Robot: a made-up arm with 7 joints.
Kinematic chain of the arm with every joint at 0, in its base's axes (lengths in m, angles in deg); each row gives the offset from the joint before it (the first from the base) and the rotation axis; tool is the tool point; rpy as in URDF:
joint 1: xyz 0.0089 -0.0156 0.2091 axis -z
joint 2: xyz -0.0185 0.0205 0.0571 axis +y
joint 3: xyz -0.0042 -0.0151 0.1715 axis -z
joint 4: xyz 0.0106 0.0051 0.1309 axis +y
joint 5: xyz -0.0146 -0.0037 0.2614 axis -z
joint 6: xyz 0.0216 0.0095 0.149 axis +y
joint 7: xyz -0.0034 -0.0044 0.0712 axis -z
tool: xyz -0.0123 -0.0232 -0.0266 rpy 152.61 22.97 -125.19
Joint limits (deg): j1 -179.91..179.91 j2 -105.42..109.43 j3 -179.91..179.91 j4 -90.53..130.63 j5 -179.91..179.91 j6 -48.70..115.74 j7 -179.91..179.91
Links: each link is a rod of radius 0.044 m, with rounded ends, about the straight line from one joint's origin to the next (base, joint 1, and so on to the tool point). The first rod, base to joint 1, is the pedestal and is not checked.
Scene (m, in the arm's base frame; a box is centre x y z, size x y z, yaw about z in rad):
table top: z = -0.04
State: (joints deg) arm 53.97 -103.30 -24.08 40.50 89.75 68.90 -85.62
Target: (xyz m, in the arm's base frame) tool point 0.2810 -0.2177 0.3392
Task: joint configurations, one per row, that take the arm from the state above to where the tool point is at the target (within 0.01 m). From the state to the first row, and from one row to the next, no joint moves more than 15 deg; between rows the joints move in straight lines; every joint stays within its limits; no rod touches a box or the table.
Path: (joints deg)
1: 53.90 -88.70 -24.34 52.60 87.76 67.49 -85.96
2: 53.84 -74.10 -24.59 64.71 85.77 66.08 -86.30
3: 53.77 -59.51 -24.85 76.81 83.79 64.66 -86.64
4: 53.70 -44.91 -25.10 88.92 81.80 63.25 -86.98
5: 53.63 -30.31 -25.36 101.02 79.81 61.84 -87.32
6: 53.57 -15.71 -25.61 113.12 77.82 60.43 -87.66
7: 53.50 -1.12 -25.87 125.23 75.84 59.01 -88.00

